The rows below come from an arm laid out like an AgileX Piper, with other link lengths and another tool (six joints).
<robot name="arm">
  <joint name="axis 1" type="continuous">
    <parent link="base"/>
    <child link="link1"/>
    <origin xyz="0 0 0.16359" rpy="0 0 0"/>
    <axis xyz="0 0 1"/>
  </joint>
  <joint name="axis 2" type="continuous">
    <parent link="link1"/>
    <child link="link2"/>
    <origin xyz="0 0 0" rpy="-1.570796 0 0"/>
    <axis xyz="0 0 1"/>
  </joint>
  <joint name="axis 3" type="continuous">
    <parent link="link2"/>
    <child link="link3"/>
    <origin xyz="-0.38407 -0.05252 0" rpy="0 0 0"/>
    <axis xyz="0 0 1"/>
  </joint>
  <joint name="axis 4" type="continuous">
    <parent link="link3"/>
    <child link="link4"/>
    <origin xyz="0.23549 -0.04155 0" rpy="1.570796 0 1.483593"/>
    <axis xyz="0 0 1"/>
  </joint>
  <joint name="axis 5" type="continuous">
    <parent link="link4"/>
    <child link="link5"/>
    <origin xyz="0 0 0" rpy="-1.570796 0 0"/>
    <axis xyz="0 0 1"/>
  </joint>
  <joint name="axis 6" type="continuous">
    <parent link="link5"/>
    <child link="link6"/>
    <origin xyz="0 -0.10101 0" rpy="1.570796 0 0"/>
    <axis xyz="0 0 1"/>
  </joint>
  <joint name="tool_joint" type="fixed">
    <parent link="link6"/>
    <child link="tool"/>
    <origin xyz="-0.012 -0.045 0.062" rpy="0 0.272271 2.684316"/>
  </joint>
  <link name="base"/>
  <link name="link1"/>
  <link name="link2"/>
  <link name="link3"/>
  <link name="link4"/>
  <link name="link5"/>
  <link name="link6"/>
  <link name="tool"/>
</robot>
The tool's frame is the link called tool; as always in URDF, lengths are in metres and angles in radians. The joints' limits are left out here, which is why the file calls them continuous.
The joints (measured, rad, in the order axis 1, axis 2, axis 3, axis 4, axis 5, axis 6), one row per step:
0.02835, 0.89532, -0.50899, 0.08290, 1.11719, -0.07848
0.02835, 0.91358, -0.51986, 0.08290, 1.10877, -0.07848
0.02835, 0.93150, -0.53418, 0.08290, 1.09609, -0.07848
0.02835, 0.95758, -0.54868, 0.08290, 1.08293, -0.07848
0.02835, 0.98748, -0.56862, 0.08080, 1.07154, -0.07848
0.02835, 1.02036, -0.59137, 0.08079, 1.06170, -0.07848
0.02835, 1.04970, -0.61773, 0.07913, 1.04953, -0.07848
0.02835, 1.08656, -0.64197, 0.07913, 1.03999, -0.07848
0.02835, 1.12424, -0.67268, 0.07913, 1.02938, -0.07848
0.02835, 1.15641, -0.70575, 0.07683, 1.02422, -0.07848
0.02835, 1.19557, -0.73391, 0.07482, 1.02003, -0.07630
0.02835, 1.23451, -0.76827, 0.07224, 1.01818, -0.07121
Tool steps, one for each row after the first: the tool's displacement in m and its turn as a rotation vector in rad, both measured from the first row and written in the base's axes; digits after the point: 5 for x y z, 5 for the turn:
0.00587, 0.00011, 0.00190, -0.00018, -0.00101, -0.00067
0.01316, 0.00022, 0.00484, -0.00024, -0.01005, -0.00167
0.02166, 0.00037, 0.00698, -0.00054, -0.01159, -0.00270
0.03170, 0.00027, 0.00997, -0.00278, -0.01305, -0.00290
0.04260, 0.00051, 0.01294, -0.00307, -0.01274, -0.00364
0.05436, 0.00052, 0.01713, -0.00469, -0.02194, -0.00400
0.06639, 0.00079, 0.01921, -0.00505, -0.01884, -0.00470
0.08031, 0.00110, 0.02250, -0.00524, -0.02245, -0.00549
0.09329, 0.00112, 0.02666, -0.00734, -0.02856, -0.00504
0.10606, 0.00116, 0.02777, -0.00917, -0.02165, -0.00670
0.11985, 0.00112, 0.02994, -0.01087, -0.01863, -0.01085

